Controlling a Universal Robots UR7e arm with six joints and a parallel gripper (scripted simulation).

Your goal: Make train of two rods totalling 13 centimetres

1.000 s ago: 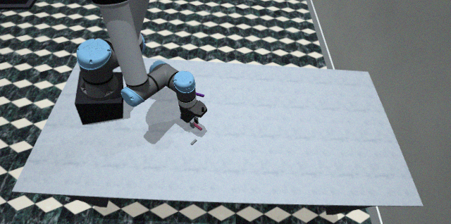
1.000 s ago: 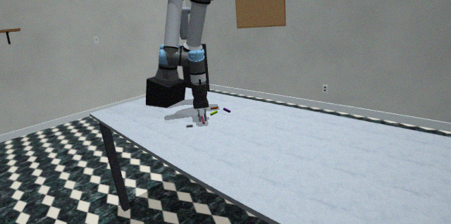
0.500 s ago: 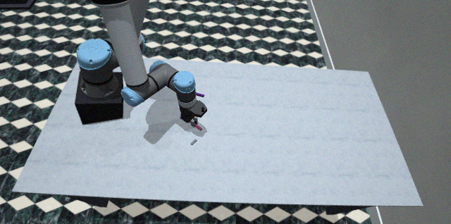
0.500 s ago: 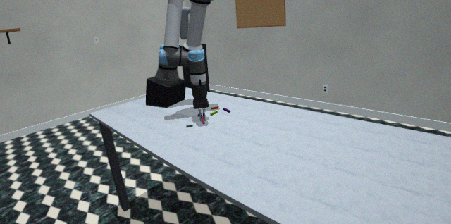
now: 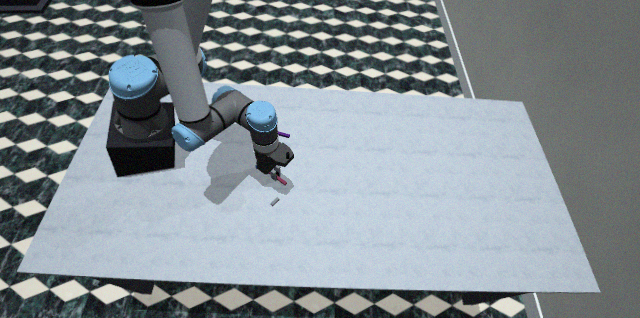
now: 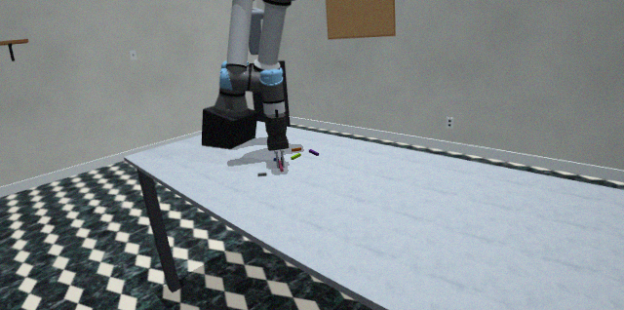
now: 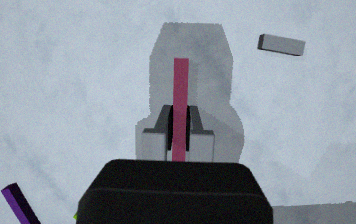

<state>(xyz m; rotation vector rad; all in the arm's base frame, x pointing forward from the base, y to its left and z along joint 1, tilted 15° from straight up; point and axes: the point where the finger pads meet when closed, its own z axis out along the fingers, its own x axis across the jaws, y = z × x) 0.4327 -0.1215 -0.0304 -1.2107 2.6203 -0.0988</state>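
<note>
Right now my hand is 17 cm to the right of the orange rod, 7 cm past it and 1 cm above it. From my hand the other things lie so: small blue rod: 6 cm behind, 4 cm to the left, 1 cm below; pink rod: 1 cm below; grey rod: 9 cm to the right, 1 cm below.
</note>
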